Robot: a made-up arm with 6 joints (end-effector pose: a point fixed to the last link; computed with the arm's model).
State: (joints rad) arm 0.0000 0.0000 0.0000 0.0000 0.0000 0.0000
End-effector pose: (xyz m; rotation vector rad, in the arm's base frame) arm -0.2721 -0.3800 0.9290 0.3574 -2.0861 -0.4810
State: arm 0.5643 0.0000 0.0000 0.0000 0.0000 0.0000
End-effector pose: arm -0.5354 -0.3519 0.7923 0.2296 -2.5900 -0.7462
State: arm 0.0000 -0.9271 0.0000 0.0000 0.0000 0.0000
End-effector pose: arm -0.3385 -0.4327 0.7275 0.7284 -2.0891 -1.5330
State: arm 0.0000 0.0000 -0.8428 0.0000 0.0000 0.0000
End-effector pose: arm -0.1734 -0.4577 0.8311 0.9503 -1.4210 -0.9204
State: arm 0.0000 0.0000 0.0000 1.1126 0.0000 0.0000
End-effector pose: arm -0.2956 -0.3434 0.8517 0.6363 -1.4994 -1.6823
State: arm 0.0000 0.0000 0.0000 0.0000 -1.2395 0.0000
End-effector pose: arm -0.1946 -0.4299 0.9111 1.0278 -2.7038 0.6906
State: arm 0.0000 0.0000 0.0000 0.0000 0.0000 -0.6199
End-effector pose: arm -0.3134 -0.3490 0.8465 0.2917 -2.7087 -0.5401
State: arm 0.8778 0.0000 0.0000 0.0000 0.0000 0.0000
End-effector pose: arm -0.6386 -0.2978 0.6725 0.1349 -2.8606 -0.9067
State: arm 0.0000 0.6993 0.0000 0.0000 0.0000 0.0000
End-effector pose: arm -0.2101 -0.2400 0.9968 0.0805 -1.8677 0.2491
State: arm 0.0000 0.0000 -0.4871 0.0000 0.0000 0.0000
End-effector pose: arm -0.2141 -0.4377 0.8830 0.7175 -1.7243 -0.7515
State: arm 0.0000 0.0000 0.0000 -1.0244 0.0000 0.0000
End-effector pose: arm -0.2679 -0.3322 0.9958 0.0238 -2.1711 0.7263
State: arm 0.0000 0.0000 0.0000 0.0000 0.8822 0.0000
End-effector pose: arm -0.2753 -0.3421 0.9866 -0.0783 -1.3946 -1.0598
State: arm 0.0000 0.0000 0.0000 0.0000 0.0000 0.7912
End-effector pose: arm -0.1602 -0.3988 0.9762 0.3894 -1.2945 -0.3806
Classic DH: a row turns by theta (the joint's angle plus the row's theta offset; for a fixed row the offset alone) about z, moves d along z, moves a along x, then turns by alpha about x. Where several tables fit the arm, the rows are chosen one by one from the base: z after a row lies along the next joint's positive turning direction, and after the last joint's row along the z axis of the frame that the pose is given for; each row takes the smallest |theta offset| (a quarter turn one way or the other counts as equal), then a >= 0, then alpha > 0; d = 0 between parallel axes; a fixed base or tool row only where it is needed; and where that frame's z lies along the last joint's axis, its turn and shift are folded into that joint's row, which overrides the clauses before.
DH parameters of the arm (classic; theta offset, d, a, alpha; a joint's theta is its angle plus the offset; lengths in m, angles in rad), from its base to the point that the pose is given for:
base (fixed): 0.2266 0.5181 -0.1965 2.1353
joint 1: -1.4795 0.0384 -0.2876 2.1465
joint 2: -0.1964 0.0186 -0.057 -1.0528
joint 3: -0.5024 -0.1488 -0.0587 -2.4135
joint 4: 1.4822 -0.0884 0.0099 0.8975
joint 5: 1.2096 0.0418 -0.0258 0.9694
joint 6: 1.499 -0.1242 -0.1538 -1.5646
tool (fixed): 2.986 0.0423 0 0

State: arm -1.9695 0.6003 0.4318 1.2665 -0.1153 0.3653
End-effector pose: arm 0.2278 0.1172 0.4728 0.1910 -0.0119 0.0927
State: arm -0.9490 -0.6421 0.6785 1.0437 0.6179 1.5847
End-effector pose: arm 0.1118 -0.2411 0.6432 0.9552 0.6162 -1.2465
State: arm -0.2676 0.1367 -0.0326 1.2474 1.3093 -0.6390
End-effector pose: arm -0.1048 -0.3152 1.0378 -0.4170 -0.3785 -1.5825
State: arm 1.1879 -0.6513 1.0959 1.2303 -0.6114 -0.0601
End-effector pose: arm -0.4985 -0.1226 0.4620 0.1746 1.3695 0.8686
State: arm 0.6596 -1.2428 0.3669 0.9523 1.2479 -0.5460
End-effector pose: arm -0.6233 -0.2989 0.5541 1.4417 -0.2541 -2.6054
